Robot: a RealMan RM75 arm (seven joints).
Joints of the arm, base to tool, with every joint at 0 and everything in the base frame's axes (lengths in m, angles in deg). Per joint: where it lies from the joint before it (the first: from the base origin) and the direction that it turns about. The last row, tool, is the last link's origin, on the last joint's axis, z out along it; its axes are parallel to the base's.
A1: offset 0 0 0.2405 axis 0 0 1
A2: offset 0 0 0 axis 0 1 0
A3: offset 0 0 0.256 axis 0 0 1
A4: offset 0 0 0 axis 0 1 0
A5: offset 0 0 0.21 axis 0 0 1
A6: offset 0 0 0 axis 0 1 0
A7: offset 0 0 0.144 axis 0 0 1
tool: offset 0 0 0
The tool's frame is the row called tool.
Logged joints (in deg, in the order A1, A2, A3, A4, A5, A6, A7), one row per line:
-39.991, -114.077, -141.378, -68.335, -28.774, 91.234, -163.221
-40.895, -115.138, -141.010, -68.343, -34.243, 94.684, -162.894
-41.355, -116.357, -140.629, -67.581, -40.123, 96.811, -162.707
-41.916, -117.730, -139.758, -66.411, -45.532, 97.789, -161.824
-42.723, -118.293, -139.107, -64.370, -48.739, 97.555, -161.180
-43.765, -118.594, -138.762, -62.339, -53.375, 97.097, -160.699
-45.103, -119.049, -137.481, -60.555, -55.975, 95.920, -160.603
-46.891, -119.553, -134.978, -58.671, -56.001, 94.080, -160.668
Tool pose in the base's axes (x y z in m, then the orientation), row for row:
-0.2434, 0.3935, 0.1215, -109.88, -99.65, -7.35
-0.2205, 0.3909, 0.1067, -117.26, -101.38, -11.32
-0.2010, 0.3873, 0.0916, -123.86, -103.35, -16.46
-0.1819, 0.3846, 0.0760, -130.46, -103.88, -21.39
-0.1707, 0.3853, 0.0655, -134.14, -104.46, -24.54
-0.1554, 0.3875, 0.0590, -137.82, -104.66, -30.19
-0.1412, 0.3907, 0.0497, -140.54, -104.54, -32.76
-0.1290, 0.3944, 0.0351, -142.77, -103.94, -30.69
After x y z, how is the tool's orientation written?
As a rotation vector, in degrees.
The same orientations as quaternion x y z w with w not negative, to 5 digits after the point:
-0.71210, -0.64580, -0.04763, 0.27128
-0.73718, -0.63734, -0.07117, 0.21284
-0.75460, -0.62965, -0.10028, 0.15512
-0.77178, -0.61454, -0.12654, 0.10338
-0.77888, -0.60655, -0.14249, 0.07169
-0.78398, -0.59535, -0.17173, 0.03779
-0.78859, -0.58659, -0.18382, 0.01575
-0.79649, -0.57986, -0.17121, 0.00659

